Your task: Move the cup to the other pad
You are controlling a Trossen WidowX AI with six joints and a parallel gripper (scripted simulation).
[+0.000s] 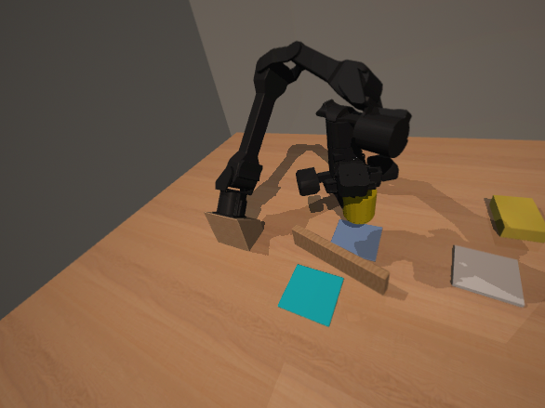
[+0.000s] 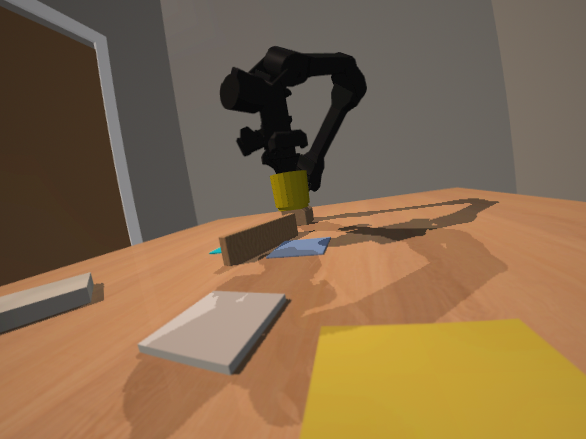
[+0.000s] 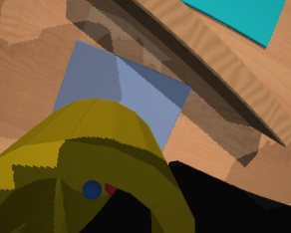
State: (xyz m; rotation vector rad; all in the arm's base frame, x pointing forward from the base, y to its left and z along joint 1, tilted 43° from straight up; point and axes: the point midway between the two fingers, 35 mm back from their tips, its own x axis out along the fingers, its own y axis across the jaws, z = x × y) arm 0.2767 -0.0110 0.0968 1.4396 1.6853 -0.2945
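The teal pad is 4 cm behind my gripper tip, 15 cm to the right of it and 12 cm below it. Also, from my gripper tip: red marble (1 cm ahead, 2 cm to the left, 2 cm below); blue marble (2 cm ahead, 3 cm to the left, 2 cm below); yellow cup (2 cm ahead, 1 cm to the left).
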